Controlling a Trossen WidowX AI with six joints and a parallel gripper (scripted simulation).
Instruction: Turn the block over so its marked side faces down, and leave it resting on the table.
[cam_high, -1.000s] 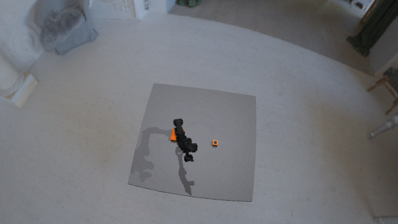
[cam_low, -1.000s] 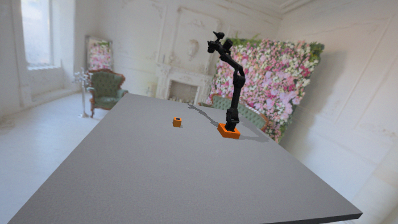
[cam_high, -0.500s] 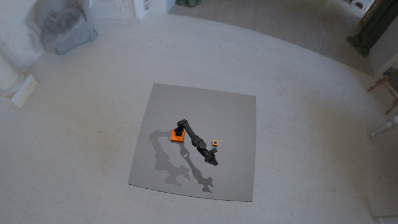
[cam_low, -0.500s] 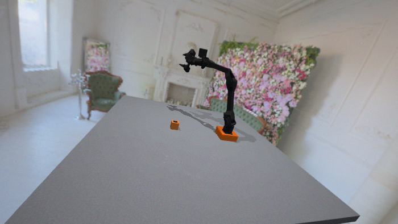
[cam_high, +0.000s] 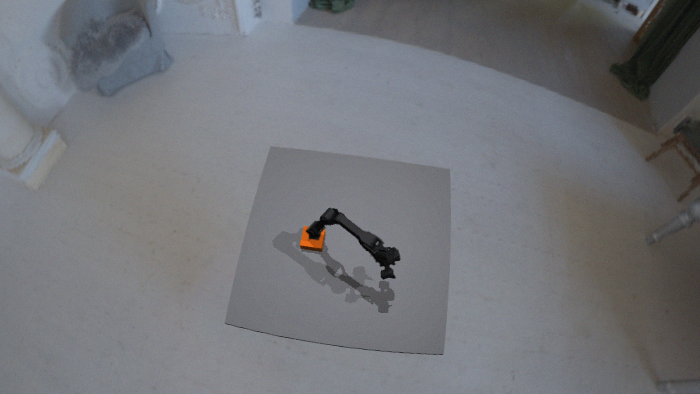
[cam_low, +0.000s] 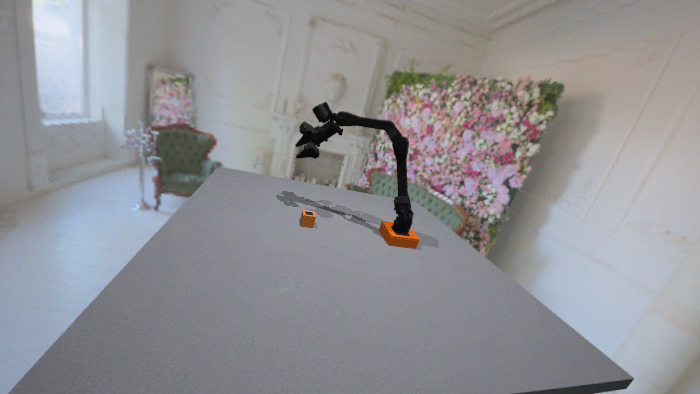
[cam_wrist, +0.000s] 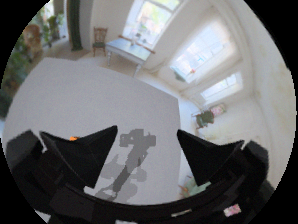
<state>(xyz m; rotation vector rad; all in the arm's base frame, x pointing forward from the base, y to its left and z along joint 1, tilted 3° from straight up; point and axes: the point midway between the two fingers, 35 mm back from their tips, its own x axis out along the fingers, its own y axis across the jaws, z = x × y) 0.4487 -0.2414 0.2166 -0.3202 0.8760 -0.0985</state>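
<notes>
My gripper tip is 21 cm above the small orange block, 19 cm to the right of it and 8 cm past it.
</notes>
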